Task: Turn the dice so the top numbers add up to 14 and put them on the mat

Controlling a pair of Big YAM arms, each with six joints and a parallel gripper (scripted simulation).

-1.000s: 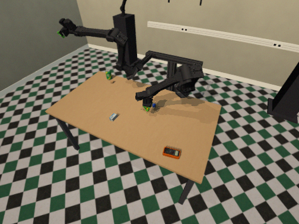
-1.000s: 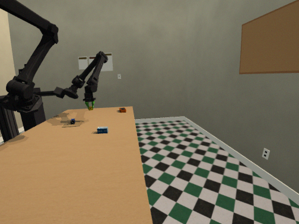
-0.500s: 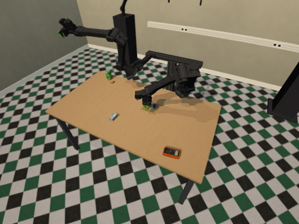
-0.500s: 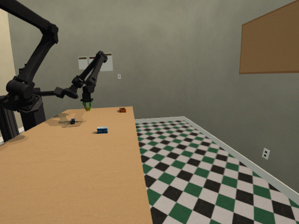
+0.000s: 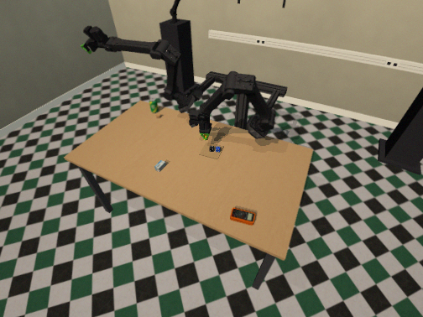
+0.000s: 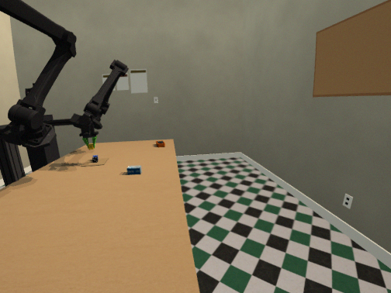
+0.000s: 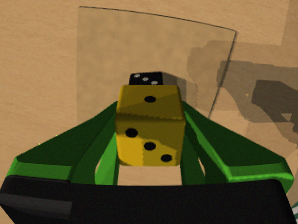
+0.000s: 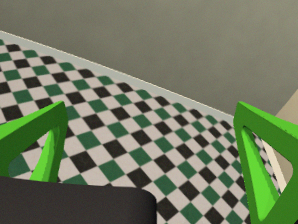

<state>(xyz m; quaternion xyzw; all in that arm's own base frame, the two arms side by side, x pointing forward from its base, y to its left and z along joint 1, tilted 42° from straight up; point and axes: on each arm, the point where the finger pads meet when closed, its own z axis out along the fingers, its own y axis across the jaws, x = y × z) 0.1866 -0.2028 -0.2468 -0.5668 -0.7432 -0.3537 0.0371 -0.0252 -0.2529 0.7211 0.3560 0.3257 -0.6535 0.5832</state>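
Now: left hand 90 mm above the black die, 40 mm to the right of it and 10 mm past it. From my left hand the other things lie so: blue die 90 mm below, 80 mm to the left, 30 mm behind; tan mat 110 mm below, 40 mm to the left, 10 mm behind; yellow die right at my left hand.
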